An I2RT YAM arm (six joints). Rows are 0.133 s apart.
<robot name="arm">
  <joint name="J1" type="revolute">
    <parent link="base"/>
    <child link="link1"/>
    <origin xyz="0 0 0.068" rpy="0 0 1.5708"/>
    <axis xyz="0 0 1"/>
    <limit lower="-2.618" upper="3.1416"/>
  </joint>
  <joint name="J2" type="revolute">
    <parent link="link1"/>
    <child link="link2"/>
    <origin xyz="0.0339 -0.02 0.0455" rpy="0 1.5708 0"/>
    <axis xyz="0 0 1"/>
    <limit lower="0" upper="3.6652"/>
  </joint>
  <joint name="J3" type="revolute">
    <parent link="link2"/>
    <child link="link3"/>
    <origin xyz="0 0.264 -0.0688" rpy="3.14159 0 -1.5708"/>
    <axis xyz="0 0 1"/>
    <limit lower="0" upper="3.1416"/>
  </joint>
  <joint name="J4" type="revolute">
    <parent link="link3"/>
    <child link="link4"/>
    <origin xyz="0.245 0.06 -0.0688"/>
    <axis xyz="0 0 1"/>
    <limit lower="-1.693" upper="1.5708"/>
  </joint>
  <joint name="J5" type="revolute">
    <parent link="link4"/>
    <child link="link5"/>
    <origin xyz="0.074 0.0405 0.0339" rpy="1.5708 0 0"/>
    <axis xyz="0 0 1"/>
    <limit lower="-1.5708" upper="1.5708"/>
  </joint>
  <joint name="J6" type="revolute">
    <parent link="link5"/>
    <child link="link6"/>
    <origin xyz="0.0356 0 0.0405" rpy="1.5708 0 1.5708"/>
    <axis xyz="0 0 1"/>
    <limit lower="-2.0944" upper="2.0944"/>
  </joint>
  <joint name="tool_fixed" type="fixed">
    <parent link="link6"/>
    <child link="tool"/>
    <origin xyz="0 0 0" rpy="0 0 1.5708"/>
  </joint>
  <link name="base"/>
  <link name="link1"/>
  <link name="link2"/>
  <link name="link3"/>
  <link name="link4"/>
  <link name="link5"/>
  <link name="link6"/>
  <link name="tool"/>
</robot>
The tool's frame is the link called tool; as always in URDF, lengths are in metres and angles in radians.
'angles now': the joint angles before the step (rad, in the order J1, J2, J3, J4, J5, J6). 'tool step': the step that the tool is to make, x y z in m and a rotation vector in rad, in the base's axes. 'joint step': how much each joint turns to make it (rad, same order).
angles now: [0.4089 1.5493 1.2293 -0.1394 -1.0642 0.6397]
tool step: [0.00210 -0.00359 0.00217 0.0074 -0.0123 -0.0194]
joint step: [-0.0116 -0.0037 -0.0023 0.0221 0.0062 0.0106]
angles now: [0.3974 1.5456 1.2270 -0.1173 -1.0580 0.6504]
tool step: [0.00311 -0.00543 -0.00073 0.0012 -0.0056 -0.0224]
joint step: [-0.0176 -0.0002 -0.0053 0.0127 0.0048 0.0022]
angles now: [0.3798 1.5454 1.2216 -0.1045 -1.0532 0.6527]
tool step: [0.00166 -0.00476 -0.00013 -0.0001 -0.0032 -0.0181]
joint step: [-0.0143 -0.0032 -0.0047 0.0051 0.0040 0.0009]
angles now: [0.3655 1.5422 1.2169 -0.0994 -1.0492 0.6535]
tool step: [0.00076 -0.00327 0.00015 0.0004 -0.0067 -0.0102]
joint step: [-0.0095 -0.0034 -0.0039 0.0042 0.0014 -0.0031]
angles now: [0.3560 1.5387 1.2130 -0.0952 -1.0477 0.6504]
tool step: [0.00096 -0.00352 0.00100 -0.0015 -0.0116 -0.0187]
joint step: [-0.0100 -0.0047 -0.0027 0.0060 0.0102 -0.0028]
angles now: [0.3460 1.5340 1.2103 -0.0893 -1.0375 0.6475]
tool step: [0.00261 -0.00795 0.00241 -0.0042 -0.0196 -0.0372]
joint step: [-0.0233 -0.0070 0.0002 0.0032 0.0169 -0.0078]
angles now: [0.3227 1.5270 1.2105 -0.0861 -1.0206 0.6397]
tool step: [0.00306 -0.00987 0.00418 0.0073 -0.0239 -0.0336]
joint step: [-0.0298 -0.0082 -0.0002 0.0189 0.0036 0.0023]
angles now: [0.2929 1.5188 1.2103 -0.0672 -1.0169 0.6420]
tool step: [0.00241 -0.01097 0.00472 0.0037 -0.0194 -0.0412]
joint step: [-0.0322 -0.0107 0.0014 0.0101 0.0091 0.0030]
